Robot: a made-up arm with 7 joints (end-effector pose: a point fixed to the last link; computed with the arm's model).
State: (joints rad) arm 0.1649 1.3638 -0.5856 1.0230 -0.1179 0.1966 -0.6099
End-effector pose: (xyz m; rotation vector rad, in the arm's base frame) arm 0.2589 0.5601 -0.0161 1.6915 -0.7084 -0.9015
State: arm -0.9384 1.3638 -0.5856 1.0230 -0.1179 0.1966 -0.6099
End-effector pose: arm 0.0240 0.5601 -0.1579 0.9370 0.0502 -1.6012
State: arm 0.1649 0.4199 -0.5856 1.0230 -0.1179 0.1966 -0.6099
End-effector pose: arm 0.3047 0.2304 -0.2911 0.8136 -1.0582 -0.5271
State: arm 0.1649 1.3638 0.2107 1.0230 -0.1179 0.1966 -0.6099
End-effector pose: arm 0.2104 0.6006 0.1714 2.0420 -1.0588 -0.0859
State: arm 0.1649 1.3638 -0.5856 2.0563 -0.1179 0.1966 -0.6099
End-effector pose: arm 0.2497 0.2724 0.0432 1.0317 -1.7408 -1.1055
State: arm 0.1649 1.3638 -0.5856 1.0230 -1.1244 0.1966 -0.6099
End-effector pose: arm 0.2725 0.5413 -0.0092 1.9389 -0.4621 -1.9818
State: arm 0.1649 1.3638 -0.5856 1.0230 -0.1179 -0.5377 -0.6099
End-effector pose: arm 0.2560 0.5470 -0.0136 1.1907 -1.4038 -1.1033
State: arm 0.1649 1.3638 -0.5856 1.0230 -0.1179 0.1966 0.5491
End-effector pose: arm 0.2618 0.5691 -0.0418 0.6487 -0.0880 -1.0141
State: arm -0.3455 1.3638 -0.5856 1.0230 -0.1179 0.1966 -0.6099
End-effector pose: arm 0.1706 0.5601 -0.1145 1.3751 -0.3610 -1.2680
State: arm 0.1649 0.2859 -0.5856 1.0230 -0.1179 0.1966 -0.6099
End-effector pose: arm 0.3064 0.1677 -0.3012 0.6863 -1.0913 -0.4705
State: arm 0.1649 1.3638 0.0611 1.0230 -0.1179 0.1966 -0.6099
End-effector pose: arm 0.2310 0.5934 0.1401 1.9917 -0.9990 -0.2502
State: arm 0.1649 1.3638 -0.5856 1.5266 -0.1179 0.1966 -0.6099
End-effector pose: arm 0.2898 0.4158 -0.0026 1.4153 -1.2307 -1.0252
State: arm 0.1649 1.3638 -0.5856 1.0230 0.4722 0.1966 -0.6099
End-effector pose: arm 0.2508 0.5630 -0.0279 1.4353 -0.7677 -0.3138
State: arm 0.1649 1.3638 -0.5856 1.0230 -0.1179 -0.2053 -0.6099
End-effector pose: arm 0.2584 0.5526 -0.0153 1.4388 -1.0996 -1.0242
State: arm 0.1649 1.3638 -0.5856 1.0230 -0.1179 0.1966 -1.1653
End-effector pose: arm 0.2493 0.5521 -0.0104 2.1732 -1.0245 -0.7424
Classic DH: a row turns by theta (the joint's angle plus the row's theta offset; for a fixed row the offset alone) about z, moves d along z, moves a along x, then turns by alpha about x. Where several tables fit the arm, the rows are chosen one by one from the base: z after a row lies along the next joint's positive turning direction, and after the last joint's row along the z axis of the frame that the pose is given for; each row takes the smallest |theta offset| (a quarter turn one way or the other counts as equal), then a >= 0, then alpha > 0; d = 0 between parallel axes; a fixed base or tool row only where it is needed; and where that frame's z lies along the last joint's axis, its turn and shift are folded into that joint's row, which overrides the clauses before.
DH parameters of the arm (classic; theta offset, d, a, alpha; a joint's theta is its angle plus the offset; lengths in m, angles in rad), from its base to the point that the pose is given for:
base (fixed): 0 0.1039 0.0262 1.5708
joint 1: 1.5708 -0.1222 0.027 1.5708
joint 2: 1.5708 -0.033 0.0114 1.5708
joint 3: -1.5708 -0.3187 0.0126 -1.5708
joint 4: 0 -0.0527 -0.0276 1.5708
joint 5: 0 -0.2794 0.0271 1.5708
joint 6: -1.5708 -0.01 0.0093 -1.5708
joint 7: -1.5708 -0.0096 0.0156 1.5708
tool (fixed): -1.5708 -0.0195 0 0

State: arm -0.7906 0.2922 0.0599 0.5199 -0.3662 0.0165 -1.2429
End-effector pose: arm -0.2452 0.3474 -0.3097 1.4268 -0.0252 -0.6418
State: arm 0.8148 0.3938 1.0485 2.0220 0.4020 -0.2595 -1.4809
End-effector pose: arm 0.1003 0.3959 0.0806 -0.2766 1.2906 -2.1689
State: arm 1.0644 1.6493 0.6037 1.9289 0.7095 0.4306 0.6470
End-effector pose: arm -0.0681 0.3086 0.3652 1.1774 -2.2518 -0.9407
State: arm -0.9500 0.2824 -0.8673 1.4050 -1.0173 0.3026 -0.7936
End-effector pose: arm -0.1343 0.0482 -0.2682 0.3448 -1.0053 -1.2911
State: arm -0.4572 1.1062 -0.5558 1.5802 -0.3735 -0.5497 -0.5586
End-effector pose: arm 0.1551 0.3394 -0.1739 0.2048 -1.5068 -1.2786
